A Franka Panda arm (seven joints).
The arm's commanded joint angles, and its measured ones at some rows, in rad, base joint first. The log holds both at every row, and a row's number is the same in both.
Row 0, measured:
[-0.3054 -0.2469 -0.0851 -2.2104 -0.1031 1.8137 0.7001]
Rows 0 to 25, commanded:
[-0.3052 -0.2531 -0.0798 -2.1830 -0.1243 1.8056 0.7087]
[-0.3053 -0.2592 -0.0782 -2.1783 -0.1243 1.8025 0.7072]
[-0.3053 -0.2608 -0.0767 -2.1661 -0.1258 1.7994 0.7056]
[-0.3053 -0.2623 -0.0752 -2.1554 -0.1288 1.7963 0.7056]
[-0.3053 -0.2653 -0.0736 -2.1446 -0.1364 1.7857 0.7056]
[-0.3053 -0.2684 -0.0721 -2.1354 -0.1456 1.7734 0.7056]
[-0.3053 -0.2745 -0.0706 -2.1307 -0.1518 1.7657 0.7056]
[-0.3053 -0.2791 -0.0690 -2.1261 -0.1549 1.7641 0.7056]
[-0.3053 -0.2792 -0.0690 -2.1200 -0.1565 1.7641 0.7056]
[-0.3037 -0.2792 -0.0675 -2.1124 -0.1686 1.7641 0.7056]
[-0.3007 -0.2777 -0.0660 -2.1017 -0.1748 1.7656 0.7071]
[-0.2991 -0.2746 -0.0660 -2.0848 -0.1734 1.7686 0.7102]
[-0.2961 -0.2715 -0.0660 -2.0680 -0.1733 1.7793 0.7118]
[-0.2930 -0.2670 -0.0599 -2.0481 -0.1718 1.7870 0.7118]
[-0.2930 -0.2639 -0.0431 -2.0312 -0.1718 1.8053 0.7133]
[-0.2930 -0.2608 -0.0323 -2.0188 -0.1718 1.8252 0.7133]
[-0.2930 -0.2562 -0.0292 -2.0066 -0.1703 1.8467 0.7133]
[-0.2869 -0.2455 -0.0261 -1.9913 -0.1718 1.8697 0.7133]
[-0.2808 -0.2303 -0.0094 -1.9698 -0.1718 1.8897 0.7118]
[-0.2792 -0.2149 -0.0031 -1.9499 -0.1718 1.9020 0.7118]
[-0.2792 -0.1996 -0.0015 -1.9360 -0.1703 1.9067 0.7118]
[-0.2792 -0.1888 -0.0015 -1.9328 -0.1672 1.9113 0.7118]
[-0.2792 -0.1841 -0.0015 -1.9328 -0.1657 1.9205 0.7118]
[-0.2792 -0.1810 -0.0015 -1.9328 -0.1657 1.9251 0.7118]
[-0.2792 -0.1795 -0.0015 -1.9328 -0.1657 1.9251 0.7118]
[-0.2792 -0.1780 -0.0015 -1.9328 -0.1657 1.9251 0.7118]
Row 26, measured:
[-0.2787 -0.1980 -0.0050 -1.9548 -0.1530 1.9143 0.7005]
